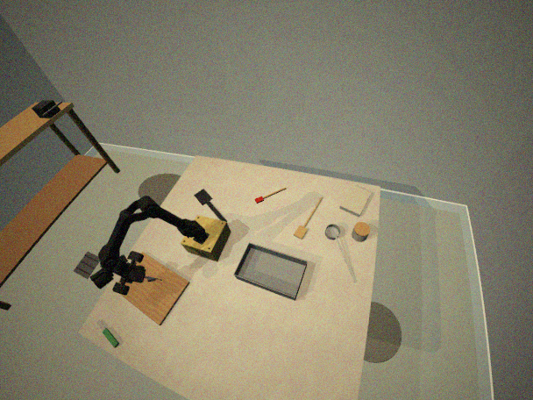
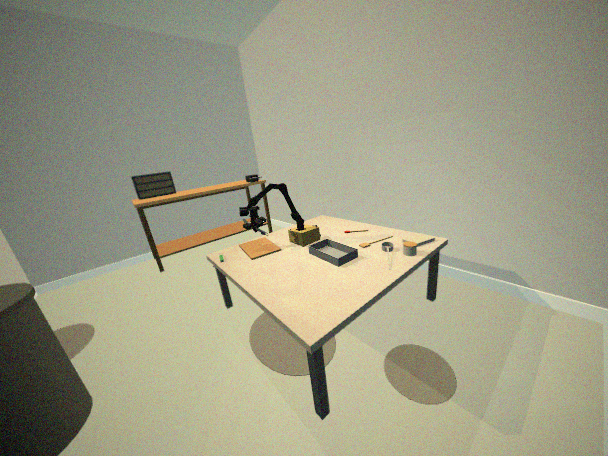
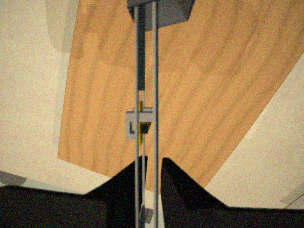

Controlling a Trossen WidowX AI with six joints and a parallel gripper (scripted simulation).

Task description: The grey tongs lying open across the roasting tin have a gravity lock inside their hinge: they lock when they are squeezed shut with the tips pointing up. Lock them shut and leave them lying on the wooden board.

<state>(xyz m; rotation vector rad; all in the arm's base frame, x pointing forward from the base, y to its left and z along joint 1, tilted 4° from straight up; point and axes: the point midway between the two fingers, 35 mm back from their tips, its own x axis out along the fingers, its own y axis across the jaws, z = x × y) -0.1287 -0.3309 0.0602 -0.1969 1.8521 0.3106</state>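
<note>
The yellow slider lies 40 mm ahead of my gripper tip, 30 mm above it and 20 mm to the left of it. From my gripper tip the other things lie so: black spatula: 560 mm to the left, 140 mm below, 30 mm behind; wooden board: 130 mm below; green-handled tool: 300 mm to the right, 130 mm below, 40 mm behind.
</note>
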